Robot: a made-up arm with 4 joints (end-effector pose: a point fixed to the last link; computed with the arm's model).
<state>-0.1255 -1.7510 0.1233 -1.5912</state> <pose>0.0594 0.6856 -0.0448 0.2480 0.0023 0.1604</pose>
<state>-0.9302 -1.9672 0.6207 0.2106</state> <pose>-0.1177 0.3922 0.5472 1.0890 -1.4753 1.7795</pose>
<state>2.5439 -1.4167 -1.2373 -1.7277</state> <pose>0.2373 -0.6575 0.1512 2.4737 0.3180 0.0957</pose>
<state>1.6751 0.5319 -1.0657 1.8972</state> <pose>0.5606 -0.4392 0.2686 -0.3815 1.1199 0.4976</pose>
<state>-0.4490 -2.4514 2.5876 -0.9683</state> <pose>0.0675 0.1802 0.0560 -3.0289 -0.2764 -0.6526</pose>
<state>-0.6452 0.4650 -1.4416 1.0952</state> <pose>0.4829 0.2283 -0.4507 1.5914 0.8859 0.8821</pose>
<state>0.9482 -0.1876 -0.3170 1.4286</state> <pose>0.7419 -0.1296 -0.2953 -0.5223 1.0005 1.3104</pose>
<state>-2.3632 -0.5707 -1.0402 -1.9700</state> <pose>0.5495 0.1084 0.5357 0.9704 1.2804 -0.1698</pose>
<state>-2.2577 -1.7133 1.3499 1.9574</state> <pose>0.0068 -0.3283 0.3601 0.6740 2.9387 0.7400</pose>
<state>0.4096 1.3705 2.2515 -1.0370</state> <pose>0.0713 -0.1212 0.1032 -0.5202 -2.7841 -0.6204</pose>
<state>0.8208 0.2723 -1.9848 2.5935</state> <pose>0.3727 -0.3264 -0.2581 1.6074 0.7292 0.9875</pose>
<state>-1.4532 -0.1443 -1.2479 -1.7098</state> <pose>0.5603 0.4604 0.0414 0.0723 1.4088 -0.4273</pose>
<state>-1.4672 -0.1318 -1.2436 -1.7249</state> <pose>0.5610 0.4588 0.0428 0.0750 1.4252 -0.4352</pose>
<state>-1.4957 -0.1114 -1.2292 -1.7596</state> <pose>0.5636 0.4553 0.0481 0.0819 1.4545 -0.4569</pose>
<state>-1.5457 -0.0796 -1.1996 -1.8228</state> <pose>0.5687 0.4487 0.0587 0.0933 1.5046 -0.4975</pose>
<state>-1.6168 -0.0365 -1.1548 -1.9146</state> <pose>0.5757 0.4391 0.0735 0.1030 1.5794 -0.5540</pose>
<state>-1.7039 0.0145 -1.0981 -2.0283</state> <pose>0.5833 0.4273 0.0904 0.1027 1.6777 -0.6176</pose>
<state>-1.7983 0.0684 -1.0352 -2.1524</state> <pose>0.5904 0.4147 0.1071 0.0853 1.7916 -0.6771</pose>
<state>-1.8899 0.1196 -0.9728 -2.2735</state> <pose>0.5963 0.4029 0.1218 0.0498 1.9077 -0.7242</pose>
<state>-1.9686 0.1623 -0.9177 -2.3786</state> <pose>0.6007 0.3932 0.1335 0.0038 2.0099 -0.7557</pose>
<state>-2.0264 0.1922 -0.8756 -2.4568</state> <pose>0.6038 0.3860 0.1418 -0.0390 2.0853 -0.7741</pose>
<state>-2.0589 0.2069 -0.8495 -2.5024</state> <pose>0.6061 0.3813 0.1470 -0.0655 2.1275 -0.7850</pose>
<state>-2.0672 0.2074 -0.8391 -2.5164</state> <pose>0.6077 0.3788 0.1495 -0.0701 2.1381 -0.7923</pose>
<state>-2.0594 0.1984 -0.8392 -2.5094</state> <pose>0.6089 0.3777 0.1502 -0.0590 2.1276 -0.7980</pose>
